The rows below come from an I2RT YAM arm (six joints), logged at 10 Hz.
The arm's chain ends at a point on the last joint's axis. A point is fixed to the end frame.
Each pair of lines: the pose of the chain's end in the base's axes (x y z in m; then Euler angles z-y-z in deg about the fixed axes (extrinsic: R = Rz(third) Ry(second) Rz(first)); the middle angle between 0 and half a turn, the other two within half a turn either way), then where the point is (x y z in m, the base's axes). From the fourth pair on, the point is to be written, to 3 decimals.
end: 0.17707 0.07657 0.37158 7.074 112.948 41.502
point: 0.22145 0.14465 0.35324
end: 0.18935 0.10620 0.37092 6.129 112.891 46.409
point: 0.22750 0.17789 0.35233
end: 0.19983 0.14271 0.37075 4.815 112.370 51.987
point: 0.23058 0.21794 0.35241
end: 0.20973 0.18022 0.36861 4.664 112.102 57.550
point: 0.233 0.258 0.351
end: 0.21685 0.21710 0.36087 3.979 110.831 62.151
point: 0.234 0.297 0.344
